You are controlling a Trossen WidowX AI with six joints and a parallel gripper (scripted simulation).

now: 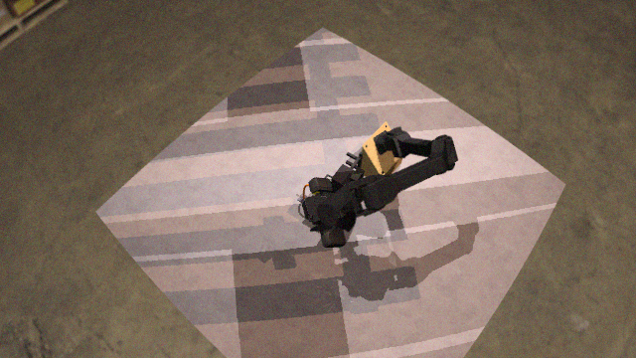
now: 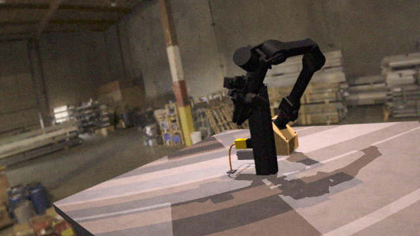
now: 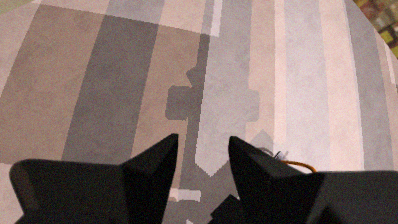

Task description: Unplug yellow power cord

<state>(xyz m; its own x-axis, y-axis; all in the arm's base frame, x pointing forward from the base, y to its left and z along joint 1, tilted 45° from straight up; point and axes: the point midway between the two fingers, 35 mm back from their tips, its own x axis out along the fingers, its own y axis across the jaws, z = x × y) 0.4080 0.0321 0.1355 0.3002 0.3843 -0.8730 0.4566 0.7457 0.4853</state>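
Right now my gripper tip is 140 mm past the yellow plug, 100 mm above it and 90 mm to the left of it. The rest, counted from my gripper tip: black power strip (150 mm behind, 80 mm below, 20 mm to the right).
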